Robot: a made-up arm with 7 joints. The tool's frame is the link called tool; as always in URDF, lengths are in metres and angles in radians. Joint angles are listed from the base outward.
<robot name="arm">
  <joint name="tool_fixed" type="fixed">
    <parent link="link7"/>
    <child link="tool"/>
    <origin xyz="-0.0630 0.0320 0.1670" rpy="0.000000 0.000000 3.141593"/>
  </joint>
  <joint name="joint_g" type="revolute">
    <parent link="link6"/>
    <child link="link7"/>
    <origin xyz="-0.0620 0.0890 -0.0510" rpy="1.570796 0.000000 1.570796"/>
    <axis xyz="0 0 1"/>
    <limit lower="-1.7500" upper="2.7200"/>
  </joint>
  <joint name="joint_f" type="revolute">
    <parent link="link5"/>
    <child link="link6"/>
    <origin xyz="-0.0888 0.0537 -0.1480" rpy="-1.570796 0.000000 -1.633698"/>
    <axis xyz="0 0 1"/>
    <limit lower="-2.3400" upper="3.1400"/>
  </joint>
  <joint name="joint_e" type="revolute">
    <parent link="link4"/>
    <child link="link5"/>
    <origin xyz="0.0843 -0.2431 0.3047" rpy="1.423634 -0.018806 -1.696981"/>
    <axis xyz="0 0 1"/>
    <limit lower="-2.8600" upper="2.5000"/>
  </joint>
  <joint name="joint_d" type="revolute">
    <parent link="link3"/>
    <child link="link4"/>
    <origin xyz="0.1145 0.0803 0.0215" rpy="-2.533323 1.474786 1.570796"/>
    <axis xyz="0 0 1"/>
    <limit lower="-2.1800" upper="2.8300"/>
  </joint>
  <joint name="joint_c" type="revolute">
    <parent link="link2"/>
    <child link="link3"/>
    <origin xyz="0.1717 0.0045 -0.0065" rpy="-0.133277 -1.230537 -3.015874"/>
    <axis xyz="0 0 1"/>
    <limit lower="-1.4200" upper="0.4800"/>
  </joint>
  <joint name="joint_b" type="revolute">
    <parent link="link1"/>
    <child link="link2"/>
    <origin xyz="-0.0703 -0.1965 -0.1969" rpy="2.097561 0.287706 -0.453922"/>
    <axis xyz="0 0 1"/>
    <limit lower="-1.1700" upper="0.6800"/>
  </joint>
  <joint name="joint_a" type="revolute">
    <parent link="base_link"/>
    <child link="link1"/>
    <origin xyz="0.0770 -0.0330 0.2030" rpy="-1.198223 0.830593 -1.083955"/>
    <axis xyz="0 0 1"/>
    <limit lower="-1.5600" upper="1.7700"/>
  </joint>
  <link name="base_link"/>
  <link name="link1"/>
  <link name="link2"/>
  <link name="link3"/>
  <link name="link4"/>
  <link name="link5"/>
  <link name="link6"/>
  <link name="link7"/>
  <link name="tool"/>
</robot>
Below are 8 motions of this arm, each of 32 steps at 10 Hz.
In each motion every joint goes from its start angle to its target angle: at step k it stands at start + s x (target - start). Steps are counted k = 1, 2, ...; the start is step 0. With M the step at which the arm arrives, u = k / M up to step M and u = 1 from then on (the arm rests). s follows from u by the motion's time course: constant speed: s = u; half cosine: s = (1 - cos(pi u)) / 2; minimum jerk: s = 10 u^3 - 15 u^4 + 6 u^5.
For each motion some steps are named. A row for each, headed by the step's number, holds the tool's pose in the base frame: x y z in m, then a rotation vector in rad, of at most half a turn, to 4 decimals.
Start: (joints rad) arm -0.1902 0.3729 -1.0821 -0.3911 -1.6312 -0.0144 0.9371
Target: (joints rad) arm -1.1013 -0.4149 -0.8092 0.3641 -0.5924 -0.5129 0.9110
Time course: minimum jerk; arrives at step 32
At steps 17, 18, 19, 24, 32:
17: 0.0387 -0.1334 0.0861 -0.0906 0.1756 -0.8912
18: 0.0489 -0.1307 0.1111 -0.0137 0.0760 -0.9361
19: 0.0566 -0.1285 0.1357 0.0584 -0.0264 -0.9730
24: 0.0643 -0.1174 0.2348 0.3215 -0.4883 -1.0477
32: 0.0553 -0.1084 0.2769 0.4253 -0.7212 -1.0381

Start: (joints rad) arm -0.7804 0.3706 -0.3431 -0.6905 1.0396 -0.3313 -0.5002
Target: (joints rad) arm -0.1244 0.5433 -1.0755 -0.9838 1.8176 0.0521 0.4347
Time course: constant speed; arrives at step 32
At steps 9, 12, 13, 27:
9: -0.1791 -0.4539 0.2093 0.9558 -0.7904 0.4638
12: -0.1920 -0.4690 0.2021 1.0326 -0.7931 0.5224
13: -0.1961 -0.4741 0.1998 1.0593 -0.7953 0.5405
27: -0.2388 -0.5570 0.1724 1.4773 -0.8960 0.6923

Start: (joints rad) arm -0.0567 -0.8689 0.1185 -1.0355 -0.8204 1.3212 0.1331
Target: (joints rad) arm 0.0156 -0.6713 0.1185 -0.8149 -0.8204 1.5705 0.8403
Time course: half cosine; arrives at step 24
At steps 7, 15, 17, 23, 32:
7: -0.0155 -0.2472 -0.1988 -1.7932 -1.2291 -1.1369
15: 0.0608 -0.2414 -0.1791 -1.9352 -0.9674 -0.9764
17: 0.0779 -0.2397 -0.1744 -1.9629 -0.9041 -0.9419
23: 0.1063 -0.2365 -0.1662 -2.0053 -0.7940 -0.8850
32: 0.1069 -0.2364 -0.1660 -2.0062 -0.7915 -0.8838

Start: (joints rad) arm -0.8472 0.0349 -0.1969 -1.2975 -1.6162 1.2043 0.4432
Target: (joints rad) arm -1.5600 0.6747 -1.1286 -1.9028 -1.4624 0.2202 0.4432
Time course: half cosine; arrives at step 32
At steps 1, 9, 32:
1: -0.0170 -0.6451 0.2912 2.8233 1.0163 0.0054
9: -0.0573 -0.6217 0.3980 2.8021 0.9466 -0.1919
32: -0.1473 -0.1950 0.7792 2.6184 -0.0380 -0.7143

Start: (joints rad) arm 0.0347 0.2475 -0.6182 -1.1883 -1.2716 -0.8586 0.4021
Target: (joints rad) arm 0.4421 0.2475 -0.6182 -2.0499 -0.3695 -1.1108 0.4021
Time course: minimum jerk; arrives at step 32
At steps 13, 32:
13: 0.0914 -0.4378 -0.0515 -0.4126 0.1408 -0.2988
32: 0.1160 -0.4504 -0.0606 -0.2880 0.1246 0.4846

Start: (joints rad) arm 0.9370 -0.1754 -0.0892 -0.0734 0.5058 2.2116 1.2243
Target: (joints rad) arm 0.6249 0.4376 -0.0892 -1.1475 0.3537 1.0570 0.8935
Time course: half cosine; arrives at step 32
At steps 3, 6, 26, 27, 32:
3: 0.1246 -0.0938 0.2074 -0.9712 -0.2457 -2.0689
6: 0.1099 -0.0700 0.2015 -0.9035 -0.4505 -2.0710
26: 0.0458 -0.1160 -0.1127 -0.0415 -2.3790 -0.6485
27: 0.0504 -0.1289 -0.1188 -0.0291 -2.4005 -0.5760
32: 0.0623 -0.1609 -0.1298 -0.0060 -2.4408 -0.4044

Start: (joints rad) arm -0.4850 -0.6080 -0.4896 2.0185 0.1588 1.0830 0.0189
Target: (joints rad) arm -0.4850 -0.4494 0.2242 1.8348 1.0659 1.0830 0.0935
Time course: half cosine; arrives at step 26
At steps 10, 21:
10: -0.1022 -0.3630 0.6909 -0.5086 -0.0919 1.9780
21: -0.2285 -0.1404 0.7158 -0.8093 0.1633 1.5007

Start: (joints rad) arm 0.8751 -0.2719 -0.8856 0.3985 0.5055 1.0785 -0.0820
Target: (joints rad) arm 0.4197 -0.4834 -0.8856 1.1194 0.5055 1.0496 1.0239
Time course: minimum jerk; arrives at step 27
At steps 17, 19, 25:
17: 0.1982 -0.2605 0.2646 -0.3590 0.3734 -2.3753
19: 0.2070 -0.2948 0.2592 -0.3692 0.4292 -2.3305
25: 0.2127 -0.3449 0.2517 -0.3641 0.5086 -2.2721

